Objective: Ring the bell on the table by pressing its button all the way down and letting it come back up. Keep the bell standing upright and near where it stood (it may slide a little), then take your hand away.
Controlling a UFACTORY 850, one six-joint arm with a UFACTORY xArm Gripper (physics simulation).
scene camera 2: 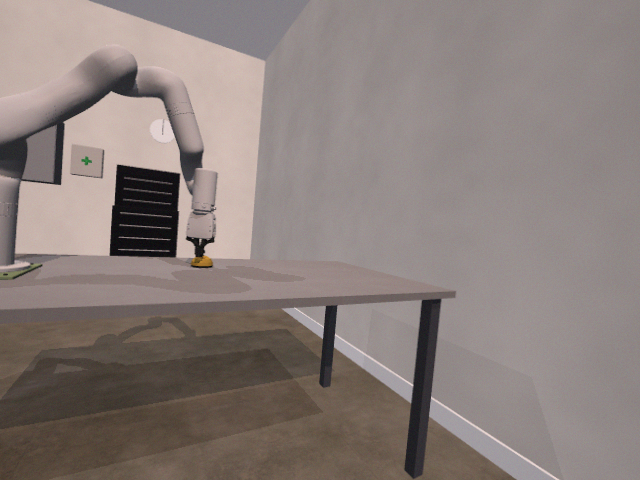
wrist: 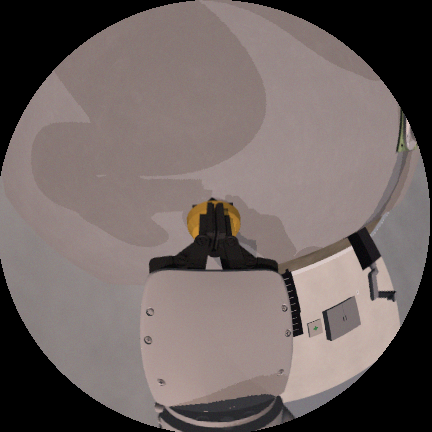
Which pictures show my gripper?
Scene camera 2 and the wrist view: all of them.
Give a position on a yellow dome bell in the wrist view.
192, 219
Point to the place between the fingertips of my gripper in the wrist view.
213, 211
